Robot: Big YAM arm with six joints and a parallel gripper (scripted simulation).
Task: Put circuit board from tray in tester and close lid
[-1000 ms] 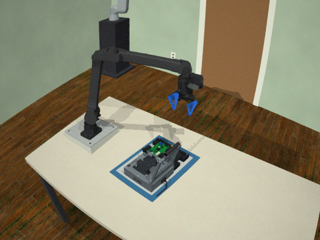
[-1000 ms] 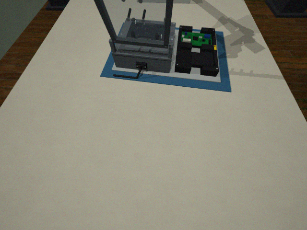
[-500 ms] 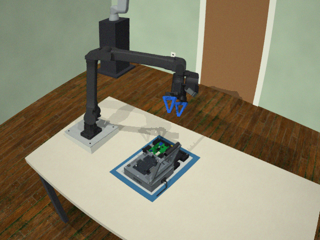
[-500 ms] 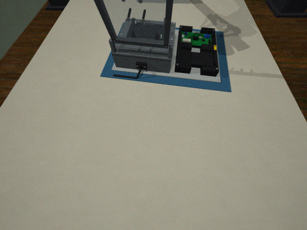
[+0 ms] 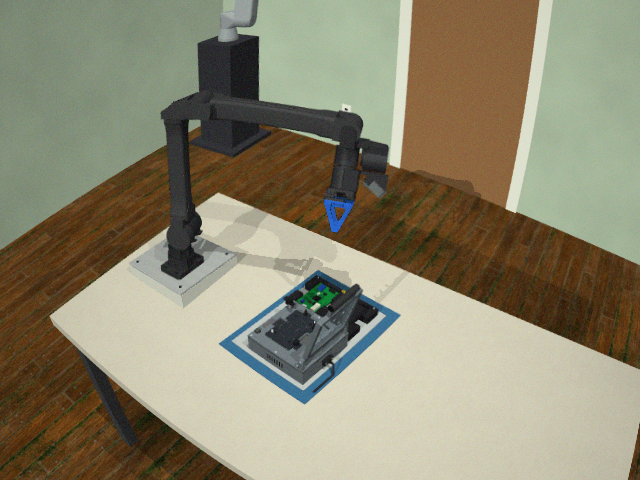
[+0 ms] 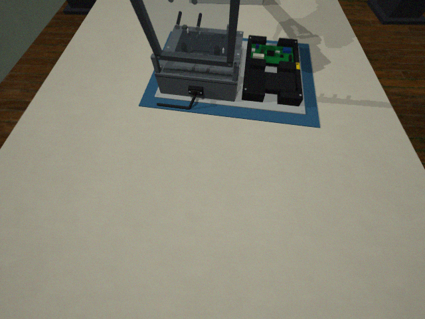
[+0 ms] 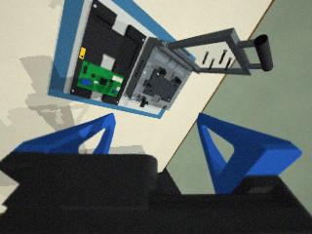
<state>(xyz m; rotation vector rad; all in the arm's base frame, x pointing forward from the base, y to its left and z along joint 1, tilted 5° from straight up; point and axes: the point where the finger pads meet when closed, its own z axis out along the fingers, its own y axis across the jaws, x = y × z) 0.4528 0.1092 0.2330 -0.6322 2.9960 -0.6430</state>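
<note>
Now: hand 27 cm above the green circuit board, 5 cm past it and 1 cm to the right of it. Round my hand: tester lid 18 cm to the right, 11 cm below, 11 cm ahead.
</note>
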